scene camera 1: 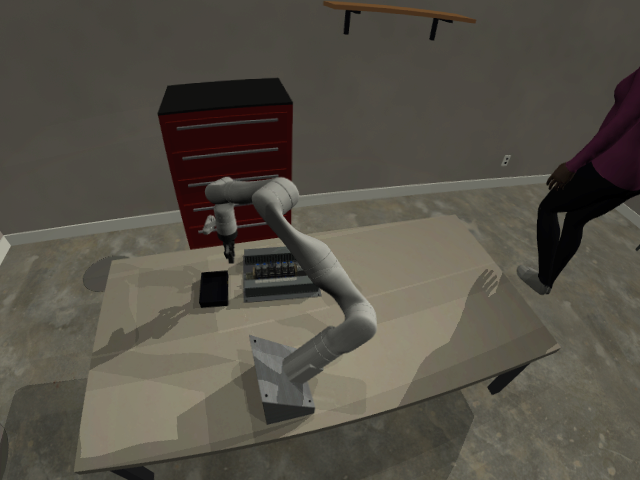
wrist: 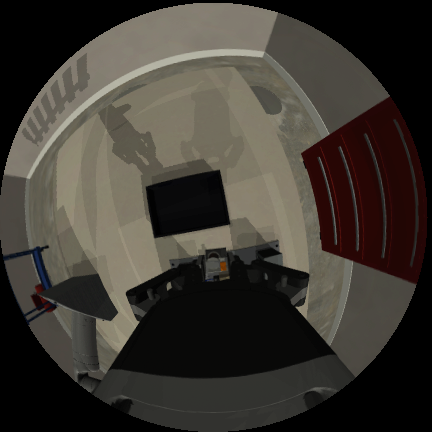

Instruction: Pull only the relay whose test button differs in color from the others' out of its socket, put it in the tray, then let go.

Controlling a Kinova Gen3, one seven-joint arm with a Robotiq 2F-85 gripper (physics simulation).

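Seen in the pictures: gripper, between the fingertips: (scene camera 1: 231, 259) (wrist: 215, 260); arm's base, origin of its link: (scene camera 1: 293, 369) (wrist: 83, 314).
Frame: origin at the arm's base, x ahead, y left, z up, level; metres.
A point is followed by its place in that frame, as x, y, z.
My gripper (scene camera 1: 230, 258) @[0.491, 0.142, 0.045] (wrist: 215, 260) @[0.491, 0.142, 0.045] is shut on a relay with an orange test button (wrist: 223, 266) @[0.499, 0.142, 0.072], which shows between the fingertips in the wrist view. The gripper is raised above the table, between the tray and the relay panel in scene camera 1. The black tray (scene camera 1: 214, 304) @[0.376, 0.238, -0.078] (wrist: 226, 200) @[0.536, 0.217, -0.058] lies on the table, left of the panel, and its inside looks dark. The grey relay panel (scene camera 1: 281, 291) (wrist: 272, 246) @[0.623, 0.083, -0.091] holds a row of relays (scene camera 1: 276, 268) @[0.478, -0.034, -0.034] with blue marks. The arm hides the panel's right part in scene camera 1, and the gripper hides much of it in the wrist view.
The arm's base plate (scene camera 1: 273, 372) @[-0.026, 0.066, 0.065] (wrist: 82, 295) @[0.092, 0.083, 0.007] is mounted on the table (scene camera 1: 423, 310) @[0.167, -0.589, -0.094]. A red drawer cabinet (scene camera 1: 227, 134) (wrist: 370, 195) stands behind the table. A person (scene camera 1: 568, 206) stands beyond the table's right edge.
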